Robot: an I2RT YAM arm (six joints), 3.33 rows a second.
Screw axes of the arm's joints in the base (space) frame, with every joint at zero. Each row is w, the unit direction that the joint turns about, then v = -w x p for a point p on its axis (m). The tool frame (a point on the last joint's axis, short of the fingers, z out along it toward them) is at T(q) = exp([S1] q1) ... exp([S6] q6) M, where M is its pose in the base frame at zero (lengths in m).
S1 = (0, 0, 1, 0, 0, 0)
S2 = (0, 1, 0, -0.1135, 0, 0.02)
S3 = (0, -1, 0, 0.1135, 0, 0.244)
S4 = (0, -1, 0, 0.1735, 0, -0.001)
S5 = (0, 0, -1, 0, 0.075, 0)
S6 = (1, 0, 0, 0, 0.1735, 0)
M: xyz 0.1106 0 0.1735 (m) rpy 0 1.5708 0 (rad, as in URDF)
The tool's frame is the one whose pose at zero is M.
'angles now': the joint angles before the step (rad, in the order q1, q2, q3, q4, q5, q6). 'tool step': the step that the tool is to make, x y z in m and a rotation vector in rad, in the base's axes. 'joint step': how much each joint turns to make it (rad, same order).
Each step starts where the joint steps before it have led.
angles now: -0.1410, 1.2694, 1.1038, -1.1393, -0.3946, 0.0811
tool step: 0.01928, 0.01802, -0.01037, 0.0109, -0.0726, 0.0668
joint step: 0.0844, 0.0385, -0.0248, 0.1438, -0.0119, 0.0240
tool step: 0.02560, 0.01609, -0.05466, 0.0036, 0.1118, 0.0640
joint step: 0.0660, 0.1690, -0.0675, 0.1256, -0.0004, 0.0023
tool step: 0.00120, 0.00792, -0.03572, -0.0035, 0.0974, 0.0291
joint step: 0.0297, 0.0862, -0.0588, 0.0477, 0.0012, 0.0004
